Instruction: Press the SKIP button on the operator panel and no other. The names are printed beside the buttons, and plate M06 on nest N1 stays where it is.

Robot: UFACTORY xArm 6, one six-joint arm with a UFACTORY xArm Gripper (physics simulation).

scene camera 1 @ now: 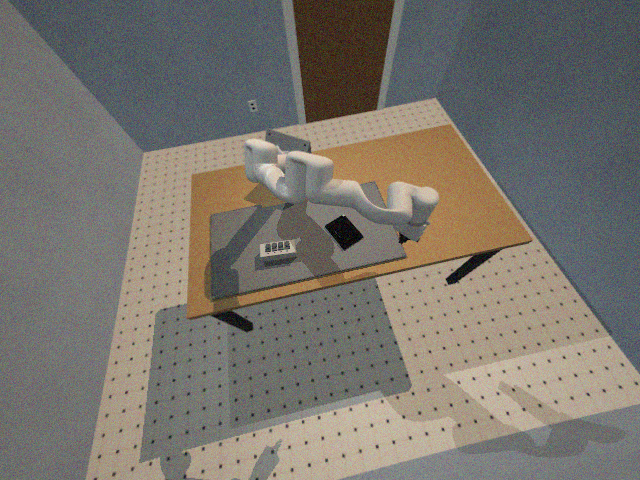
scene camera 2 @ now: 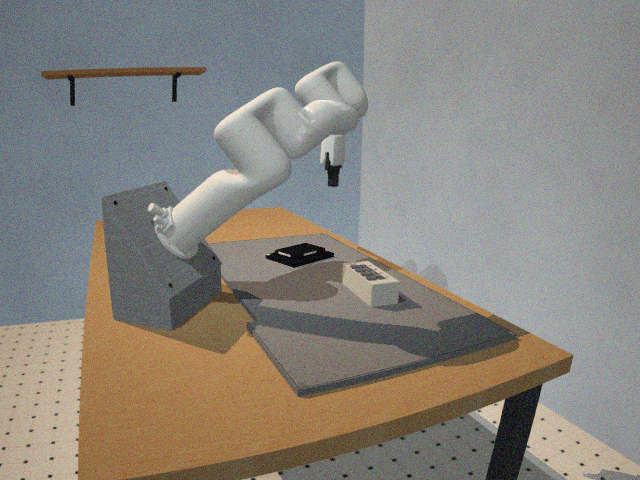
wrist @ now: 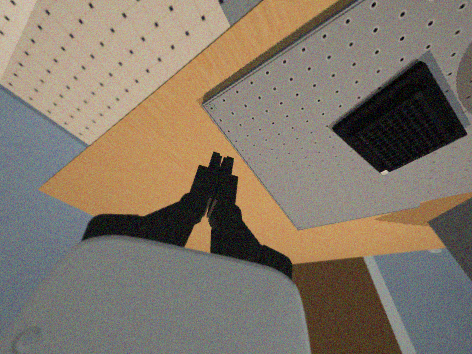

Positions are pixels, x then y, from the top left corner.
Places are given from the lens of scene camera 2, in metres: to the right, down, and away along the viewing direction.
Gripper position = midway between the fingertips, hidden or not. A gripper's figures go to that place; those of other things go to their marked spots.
gripper (scene camera 2: 333, 186): 0.04, -0.18, 1.62
operator panel (scene camera 2: 385, 290): 0.14, 0.11, 1.05
